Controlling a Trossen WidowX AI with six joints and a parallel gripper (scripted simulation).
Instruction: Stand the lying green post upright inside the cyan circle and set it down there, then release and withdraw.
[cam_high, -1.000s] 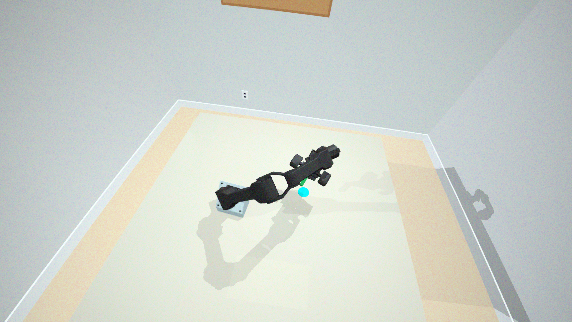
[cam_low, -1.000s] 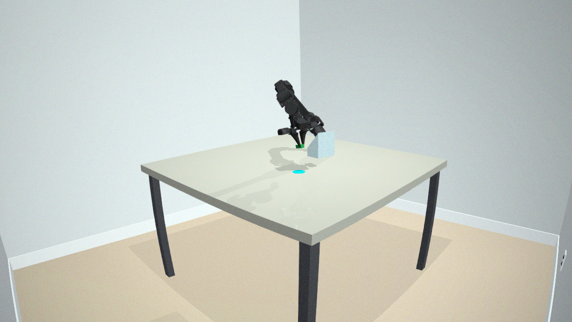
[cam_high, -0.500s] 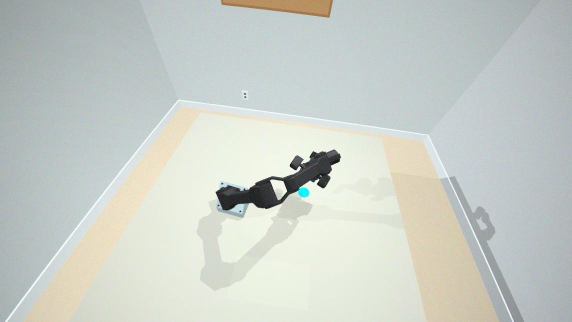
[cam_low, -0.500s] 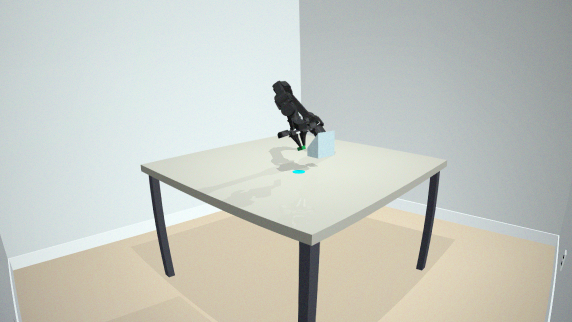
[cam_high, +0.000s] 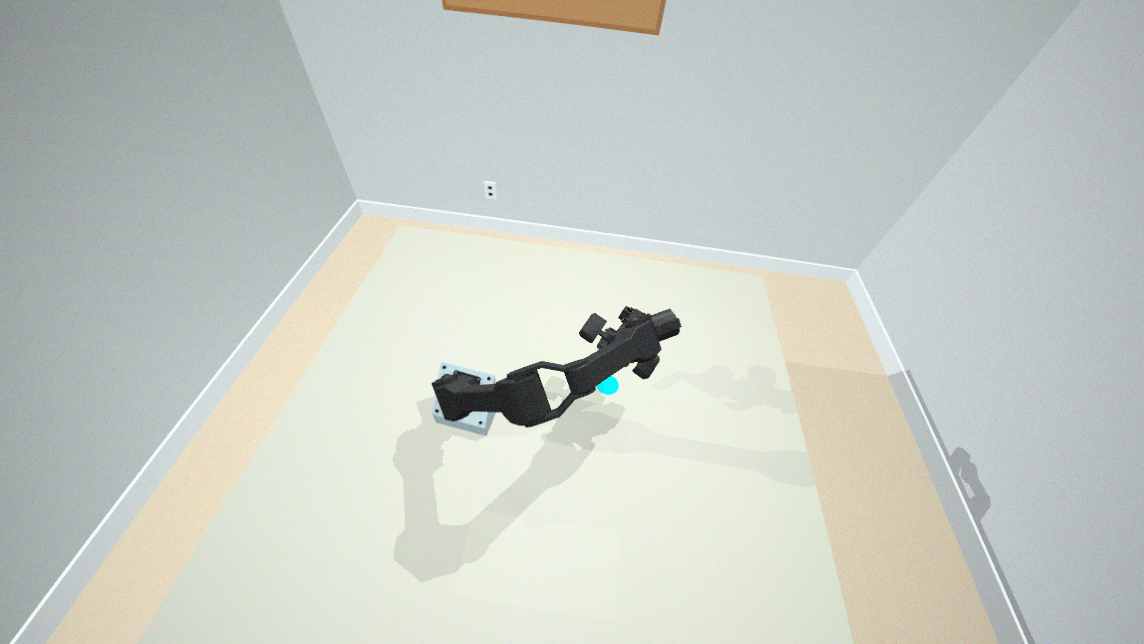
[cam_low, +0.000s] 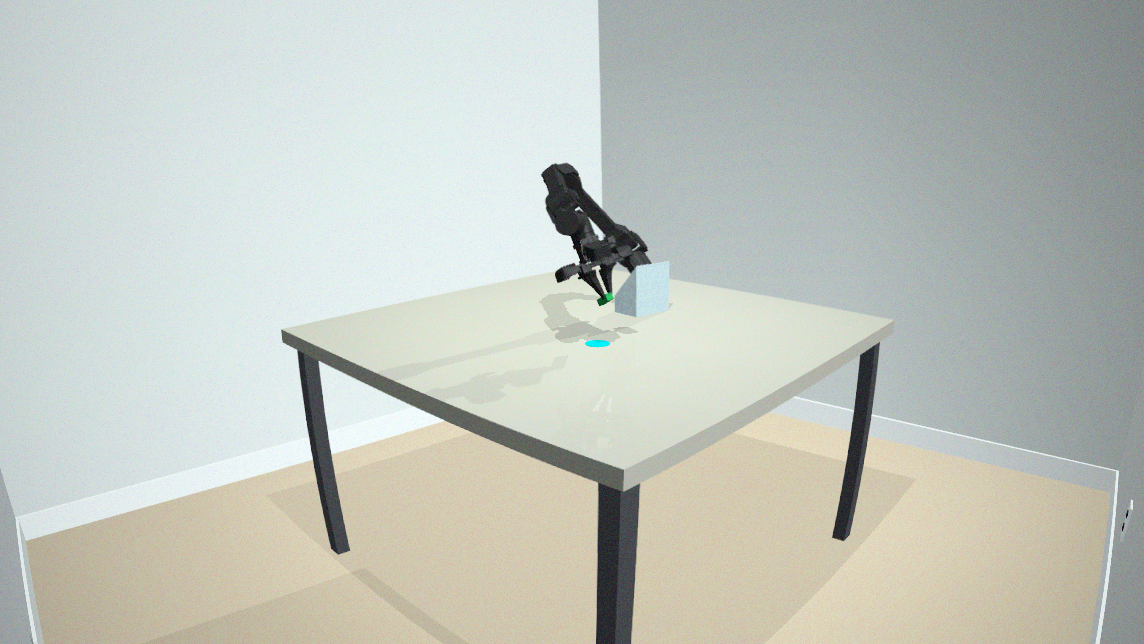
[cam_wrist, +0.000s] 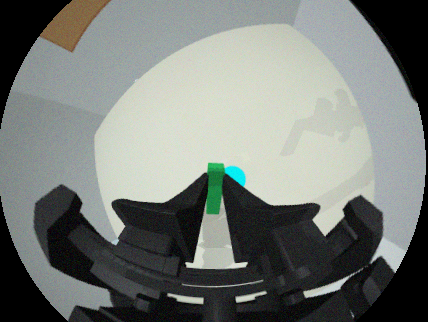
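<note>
Right now the cyan circle is 120 mm below my gripper tip, 30 mm to the right of it and 10 mm ahead of it. From my gripper tip the other things lie so: green post 20 mm to the right, 10 mm below, 10 mm behind.
</note>
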